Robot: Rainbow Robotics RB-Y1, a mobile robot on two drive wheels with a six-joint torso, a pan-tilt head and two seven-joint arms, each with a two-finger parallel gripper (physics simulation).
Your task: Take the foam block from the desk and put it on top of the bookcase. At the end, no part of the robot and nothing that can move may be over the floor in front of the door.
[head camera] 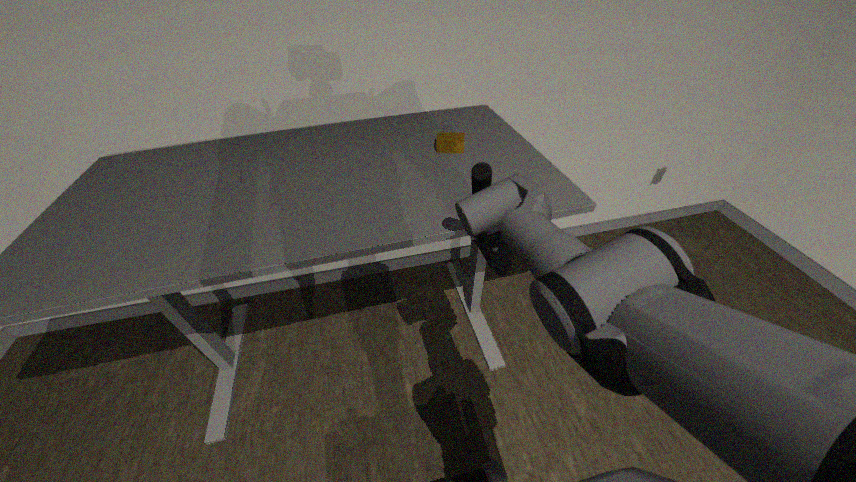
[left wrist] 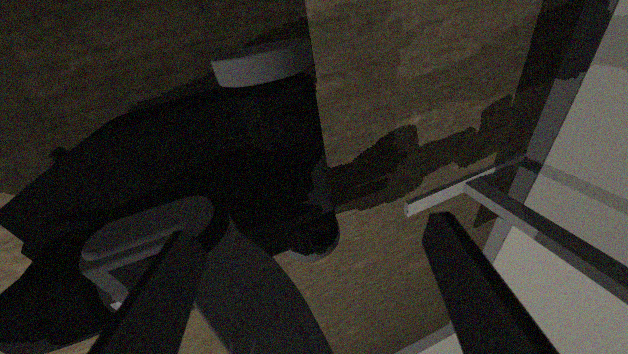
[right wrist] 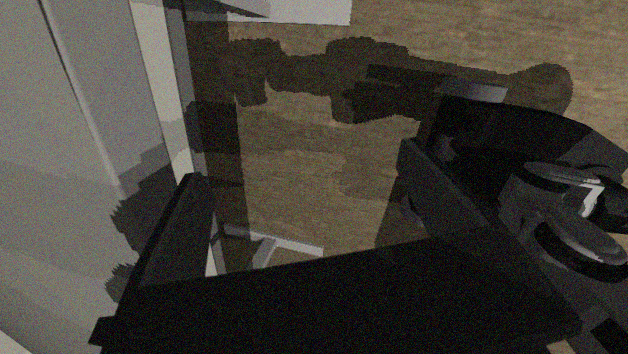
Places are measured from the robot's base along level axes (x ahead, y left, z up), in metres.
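Pixels of known places: left gripper, between the fingertips: [left wrist: 309,235]; right gripper, between the fingertips: [right wrist: 304,168].
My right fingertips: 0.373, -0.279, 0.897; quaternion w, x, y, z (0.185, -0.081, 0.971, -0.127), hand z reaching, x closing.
Observation:
Behind a point stands the place of what it marks, as x, y, z.
The foam block [head camera: 450,142] {0.802, -0.299, 0.989}, small and orange-yellow, lies on the grey desk [head camera: 335,179] {0.737, 0.076, 0.951} near its back right corner in the head camera. My right arm reaches to the desk's front edge at the right, short of the block; its fingertips are hard to make out there. In the right wrist view my right gripper [right wrist: 304,168] {0.373, -0.279, 0.897} is wide open and empty, with the desk beside its left finger. My left gripper [left wrist: 309,235] {-0.053, 0.247, 0.554} is open and empty in the left wrist view, over the floor and away from the block. The bookcase and the door do not show.
Desk legs stand on the wood floor; one foot shows at the head view's right leg [head camera: 488,344]. A wall with a small outlet [head camera: 658,175] {1.197, -1.784, 0.410} runs behind the desk. My dark base [left wrist: 200,140] {-0.165, 0.167, 0.169} [right wrist: 495,127] {-0.092, -0.164, 0.169} shows below both wrists. Shadows cross the desk and floor.

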